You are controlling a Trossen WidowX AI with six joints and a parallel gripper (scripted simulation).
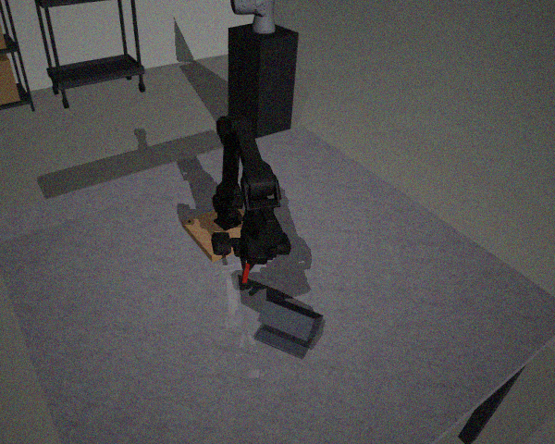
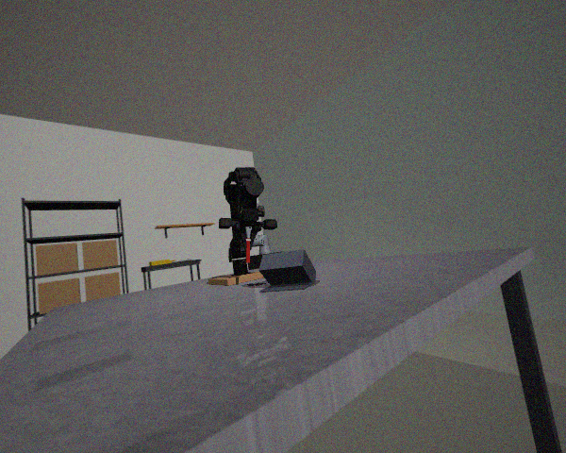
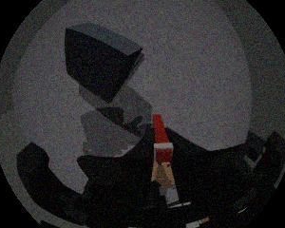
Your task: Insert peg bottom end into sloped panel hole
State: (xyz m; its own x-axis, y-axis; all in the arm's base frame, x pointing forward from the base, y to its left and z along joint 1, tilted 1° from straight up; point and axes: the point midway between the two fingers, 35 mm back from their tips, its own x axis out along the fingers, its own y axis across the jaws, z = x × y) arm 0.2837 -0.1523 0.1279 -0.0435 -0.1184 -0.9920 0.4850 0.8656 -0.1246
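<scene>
Right now the dark sloped panel is 140 mm ahead of my gripper tip, 30 mm to the left of it and 80 mm below it. Round my gripper tip: red peg 20 mm above.
</scene>
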